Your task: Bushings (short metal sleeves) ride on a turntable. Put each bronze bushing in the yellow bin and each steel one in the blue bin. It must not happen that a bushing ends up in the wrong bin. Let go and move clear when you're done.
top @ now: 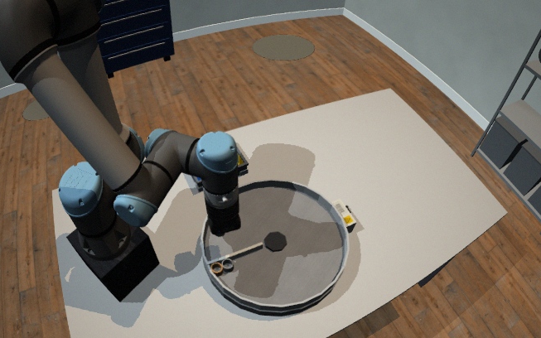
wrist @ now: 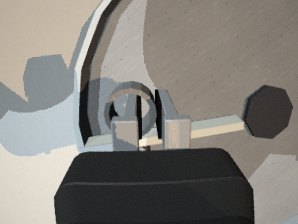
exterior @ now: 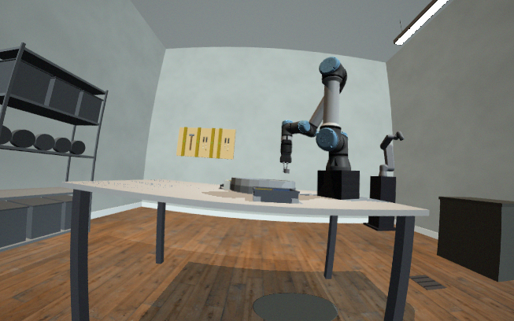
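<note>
Right now the bin is 320 mm to the left of my hand, 130 mm below it and 80 mm ahead of it. Round my hand: round grey turntable: 130 mm ahead, 100 mm below, 50 mm to the right.
</note>
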